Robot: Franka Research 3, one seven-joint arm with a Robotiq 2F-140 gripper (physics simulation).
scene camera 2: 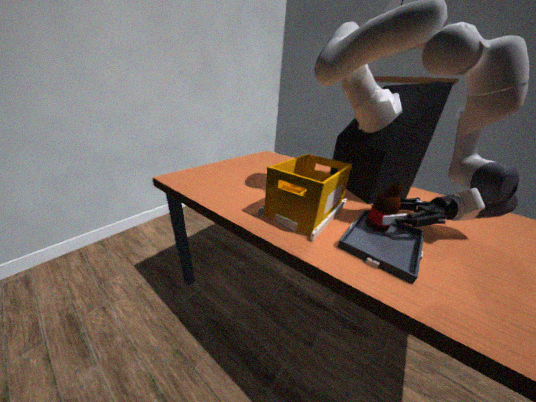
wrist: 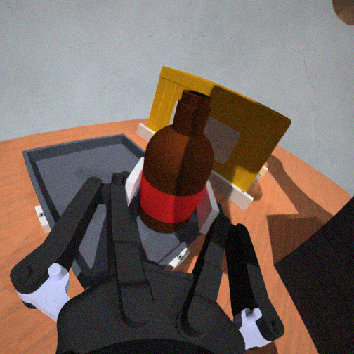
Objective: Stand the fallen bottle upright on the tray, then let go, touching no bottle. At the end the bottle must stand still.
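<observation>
A brown bottle with a red band [scene camera 2: 381, 215] [wrist: 172, 175] stands roughly upright at the back corner of the dark tray [scene camera 2: 380, 245] [wrist: 85, 170], neck up. Its base is at or very near the tray's floor; whether it touches cannot be told. My gripper [scene camera 2: 391, 218] [wrist: 172, 178] comes in low from the side and is shut on the bottle, with one pale fingertip pad on each side of the red band. In the scene view the fingers and the bottle hide the tray's back corner.
A yellow crate [scene camera 2: 295, 200] [wrist: 250, 117] stands on the table [scene camera 2: 225, 185] [wrist: 12, 215] beside the tray, with white strips at its foot. A large black panel [scene camera 2: 420, 120] [wrist: 325, 270] rises behind the tray in the scene view and at the right in the wrist view.
</observation>
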